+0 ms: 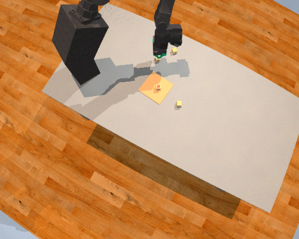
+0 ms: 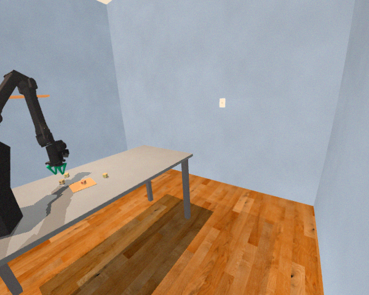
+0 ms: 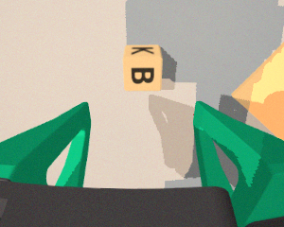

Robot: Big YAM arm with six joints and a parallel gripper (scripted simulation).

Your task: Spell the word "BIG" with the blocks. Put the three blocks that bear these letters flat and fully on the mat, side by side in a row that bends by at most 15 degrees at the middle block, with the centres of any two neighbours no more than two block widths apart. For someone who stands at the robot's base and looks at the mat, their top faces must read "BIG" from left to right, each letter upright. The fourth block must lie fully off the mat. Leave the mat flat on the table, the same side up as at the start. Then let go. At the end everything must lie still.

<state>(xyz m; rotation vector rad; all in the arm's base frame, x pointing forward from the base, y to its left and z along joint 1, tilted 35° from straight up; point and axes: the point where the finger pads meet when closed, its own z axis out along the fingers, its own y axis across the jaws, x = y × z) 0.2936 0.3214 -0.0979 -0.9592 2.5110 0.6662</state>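
Now: the mat 110 mm ahead of my hand, 140 mm to the right of it and 70 mm below it. From my hand the other things lie so: block 30 mm ahead, 100 mm to the left, 60 mm below.
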